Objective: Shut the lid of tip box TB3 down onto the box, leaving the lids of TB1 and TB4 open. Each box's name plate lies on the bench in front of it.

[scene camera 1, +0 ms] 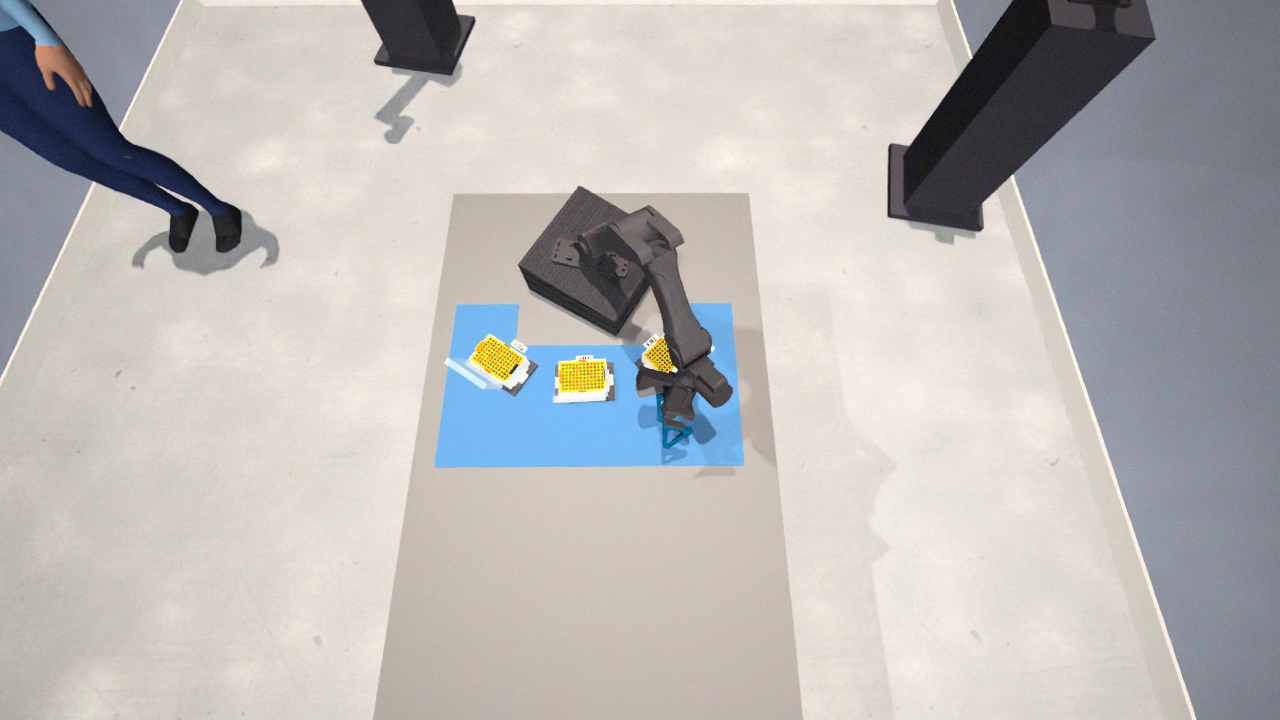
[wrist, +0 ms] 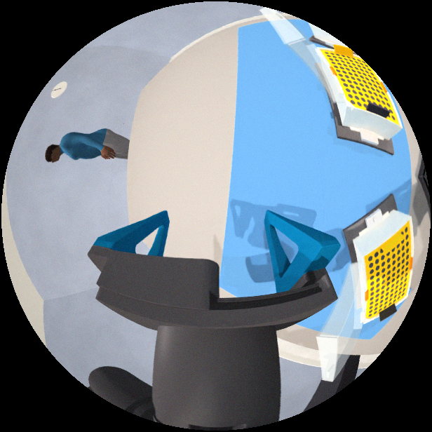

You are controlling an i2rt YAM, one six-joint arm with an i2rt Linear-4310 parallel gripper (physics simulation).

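Pixels of known places: gripper, fingertip midpoint: (scene camera 1: 662, 434); arm's base at its link origin: (scene camera 1: 591, 259).
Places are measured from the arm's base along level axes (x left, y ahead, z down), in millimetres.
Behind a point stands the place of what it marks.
Note:
Three tip boxes with yellow perforated racks stand in a row: a left box (scene camera 1: 498, 358) @(x -182, y 299, z 55 mm), a middle box (scene camera 1: 582, 376) @(x 41, y 306, z 55 mm) (wrist: 357, 82) and a right box (scene camera 1: 657, 355) @(x 218, y 214, z 55 mm) (wrist: 389, 275). The clear lids of the left box (scene camera 1: 472, 373) @(x -222, y 358, z 26 mm), middle box (wrist: 295, 42) and right box (wrist: 342, 315) stand open. Small name plates lie by the left box (scene camera 1: 519, 345) @(x -157, y 236, z 110 mm), middle box (scene camera 1: 584, 358) @(x 37, y 264, z 52 mm) and right box (scene camera 1: 650, 341) @(x 191, y 157, z 111 mm); I cannot read them reliably. The arm partly hides the right box in the scene view. My gripper (scene camera 1: 667, 424) @(x 266, y 422, z 10 mm) (wrist: 216, 215) is open and empty, above the mat beside the right box's lid side.
The boxes stand on a blue mat (scene camera 1: 537, 438) @(x -44, y 472, z 112 mm) (wrist: 280, 150) on the beige bench (scene camera 1: 581, 555) @(x 129, y 720, z 116 mm) (wrist: 185, 115). The arm's dark base block (scene camera 1: 572, 241) @(x -56, y -32, z -18 mm) stands behind them. A person (scene camera 1: 107, 152) stands off to the left; another person (wrist: 82, 145) shows in the wrist view.

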